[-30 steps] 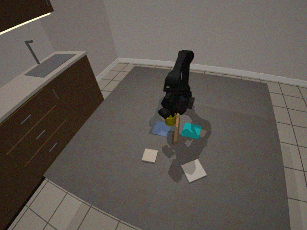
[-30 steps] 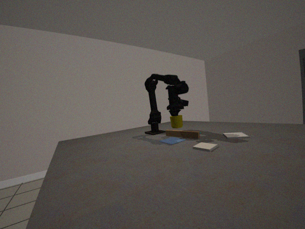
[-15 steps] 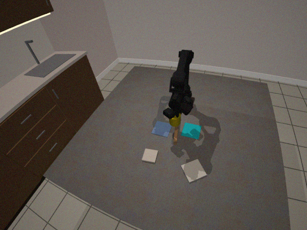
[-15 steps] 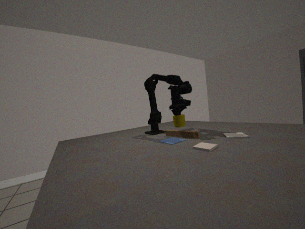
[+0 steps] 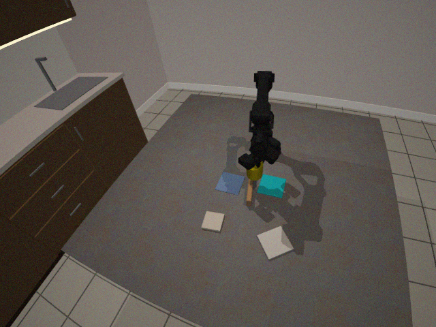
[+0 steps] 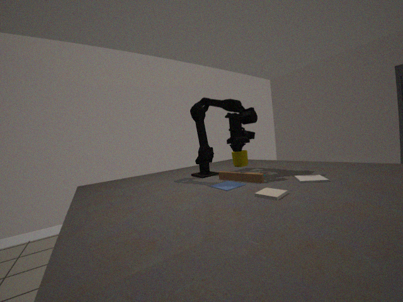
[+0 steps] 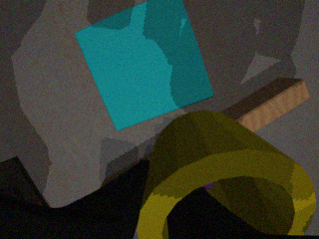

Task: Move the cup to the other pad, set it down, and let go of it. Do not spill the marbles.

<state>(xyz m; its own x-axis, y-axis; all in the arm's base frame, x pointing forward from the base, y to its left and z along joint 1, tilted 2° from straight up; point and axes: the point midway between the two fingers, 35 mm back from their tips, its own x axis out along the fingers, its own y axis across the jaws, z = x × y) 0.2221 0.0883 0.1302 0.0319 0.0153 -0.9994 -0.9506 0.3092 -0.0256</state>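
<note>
Right now my gripper tip is 1 cm past the teal pad, 6 cm to the right of it and 11 cm above it. Round my gripper tip: wooden bar: 3 cm ahead, 2 cm to the right, 9 cm below; yellow cup: 2 cm ahead, 1 cm to the right; purple marble: 3 cm ahead, 3 cm to the right, 2 cm below.
</note>
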